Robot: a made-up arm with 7 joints. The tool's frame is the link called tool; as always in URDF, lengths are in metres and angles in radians.
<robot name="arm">
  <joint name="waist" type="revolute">
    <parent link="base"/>
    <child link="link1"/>
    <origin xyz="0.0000 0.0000 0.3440" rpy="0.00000 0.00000 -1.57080"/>
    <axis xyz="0 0 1"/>
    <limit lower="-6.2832" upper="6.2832"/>
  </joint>
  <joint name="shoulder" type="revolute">
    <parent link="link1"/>
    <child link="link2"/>
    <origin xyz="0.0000 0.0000 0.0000" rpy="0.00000 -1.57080 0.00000"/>
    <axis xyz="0 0 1"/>
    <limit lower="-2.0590" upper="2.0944"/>
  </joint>
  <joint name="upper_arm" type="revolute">
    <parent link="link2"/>
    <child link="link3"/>
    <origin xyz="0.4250 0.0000 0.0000" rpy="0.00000 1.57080 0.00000"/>
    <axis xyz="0 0 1"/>
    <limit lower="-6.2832" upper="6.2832"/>
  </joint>
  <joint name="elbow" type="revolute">
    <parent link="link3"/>
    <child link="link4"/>
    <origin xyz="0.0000 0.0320 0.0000" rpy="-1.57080 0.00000 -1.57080"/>
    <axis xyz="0 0 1"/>
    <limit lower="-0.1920" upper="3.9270"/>
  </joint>
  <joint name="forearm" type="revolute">
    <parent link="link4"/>
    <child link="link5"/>
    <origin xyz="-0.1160 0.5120 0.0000" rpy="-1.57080 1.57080 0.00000"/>
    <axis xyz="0 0 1"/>
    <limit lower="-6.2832" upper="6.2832"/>
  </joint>
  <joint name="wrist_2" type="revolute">
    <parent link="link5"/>
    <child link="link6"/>
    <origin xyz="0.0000 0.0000 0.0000" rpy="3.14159 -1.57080 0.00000"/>
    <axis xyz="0 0 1"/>
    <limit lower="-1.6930" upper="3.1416"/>
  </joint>
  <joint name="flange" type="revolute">
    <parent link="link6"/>
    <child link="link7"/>
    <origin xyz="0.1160 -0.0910 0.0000" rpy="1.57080 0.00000 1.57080"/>
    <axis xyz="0 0 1"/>
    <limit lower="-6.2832" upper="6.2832"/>
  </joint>
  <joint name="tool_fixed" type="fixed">
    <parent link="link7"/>
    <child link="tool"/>
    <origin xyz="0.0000 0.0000 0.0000" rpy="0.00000 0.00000 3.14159"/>
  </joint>
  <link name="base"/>
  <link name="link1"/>
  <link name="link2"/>
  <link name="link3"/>
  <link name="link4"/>
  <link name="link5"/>
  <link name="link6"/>
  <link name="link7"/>
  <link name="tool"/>
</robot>
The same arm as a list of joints. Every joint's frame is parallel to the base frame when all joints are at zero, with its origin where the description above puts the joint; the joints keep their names.
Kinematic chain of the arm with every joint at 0, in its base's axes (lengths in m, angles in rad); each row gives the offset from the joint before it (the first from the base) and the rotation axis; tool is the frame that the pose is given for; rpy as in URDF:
waist: xyz 0.0000 0.0000 0.3440 axis +z
shoulder: xyz 0.0000 0.0000 0.0000 axis +y
upper_arm: xyz 0.0000 0.0000 0.4250 axis +z
elbow: xyz 0.0320 0.0000 0.0000 axis -y
forearm: xyz 0.1160 0.0000 -0.5120 axis -z
wrist_2: xyz 0.0000 0.0000 0.0000 axis +y
flange: xyz 0.0910 0.0000 -0.1160 axis -z
tool: xyz 0.0000 0.0000 0.0000 rpy 3.1416 0.0000 0.0000
Joint limits (rad, base to tool): -6.2832..6.2832 -2.0590..2.0944 -6.2832..6.2832 -0.1920..3.9270 -6.2832..6.2832 -1.6930..3.1416 -6.2832..6.2832

